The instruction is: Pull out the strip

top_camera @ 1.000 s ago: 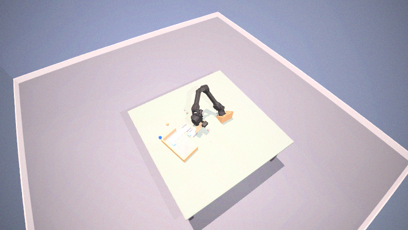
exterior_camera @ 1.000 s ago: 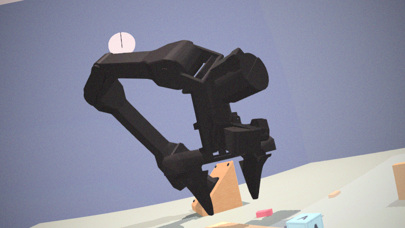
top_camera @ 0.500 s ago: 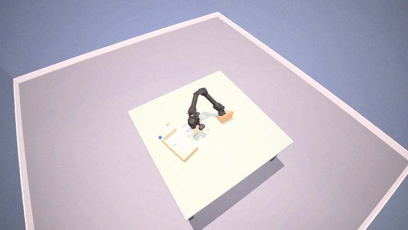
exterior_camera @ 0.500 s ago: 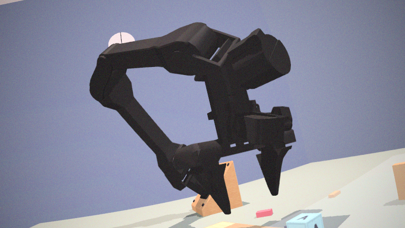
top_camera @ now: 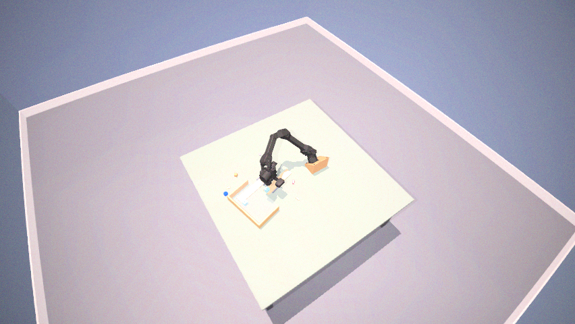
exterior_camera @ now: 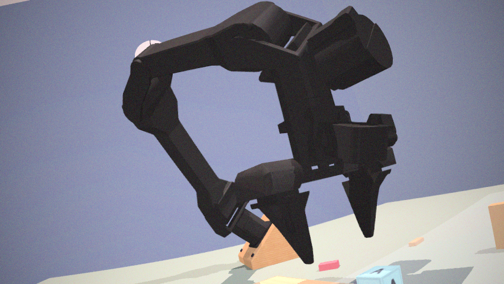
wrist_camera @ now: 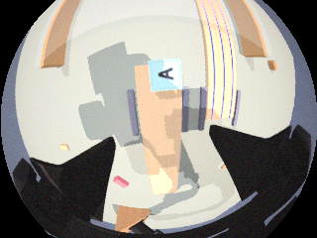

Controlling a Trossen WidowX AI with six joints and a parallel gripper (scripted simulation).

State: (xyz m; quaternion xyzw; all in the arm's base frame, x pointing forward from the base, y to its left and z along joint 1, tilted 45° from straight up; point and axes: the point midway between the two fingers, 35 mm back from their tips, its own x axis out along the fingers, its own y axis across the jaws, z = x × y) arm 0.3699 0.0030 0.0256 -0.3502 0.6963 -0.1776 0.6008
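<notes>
Right now my gripper tip is 6 cm past the wide tan strip, 5 cm above it and 2 cm to the left of it. From my gripper tip the other things lie so: orange piece 24 cm to the right, 18 cm ahead, 5 cm below; then white piece 19 cm to the left, 10 cm behind, 5 cm below; then pink block 15 cm behind, 5 cm to the left, 5 cm below.
</notes>
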